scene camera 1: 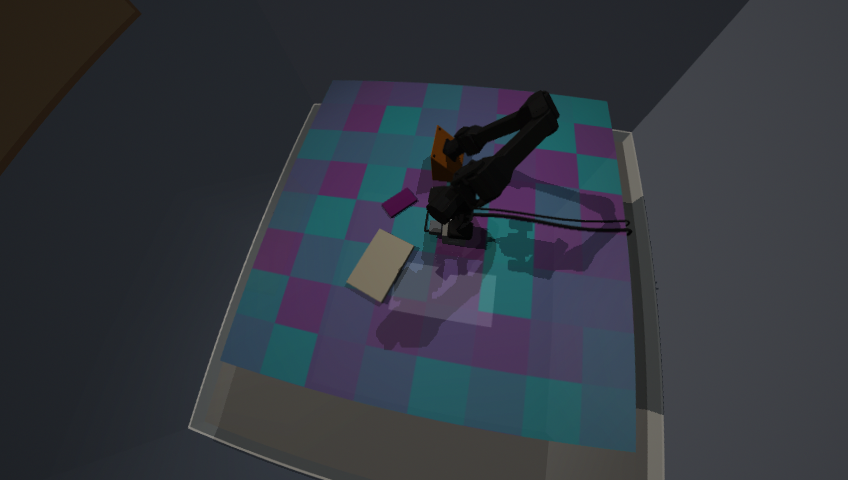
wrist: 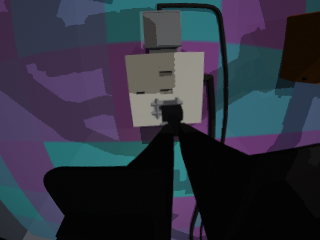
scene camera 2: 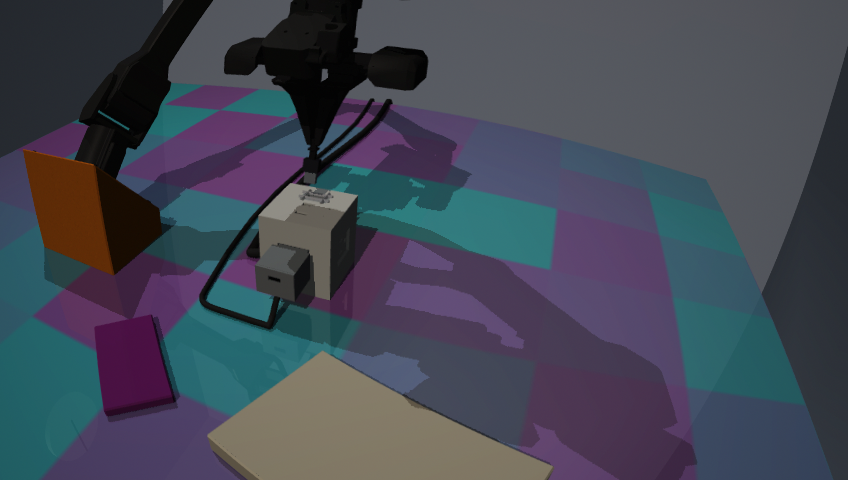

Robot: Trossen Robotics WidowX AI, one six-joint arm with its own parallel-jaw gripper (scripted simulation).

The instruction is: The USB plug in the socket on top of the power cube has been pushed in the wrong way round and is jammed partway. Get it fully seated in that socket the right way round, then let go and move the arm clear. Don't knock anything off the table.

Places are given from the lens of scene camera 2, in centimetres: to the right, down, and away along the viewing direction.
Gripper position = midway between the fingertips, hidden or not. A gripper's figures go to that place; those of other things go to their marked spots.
my gripper (scene camera 2: 314, 144): -10, -9, 52
magenta block (scene camera 2: 132, 373): -25, 11, 40
flat beige slab (scene camera 2: 325, 413): -7, 13, 39
The marked spots on the magenta block and the flat beige slab are 18 cm apart.
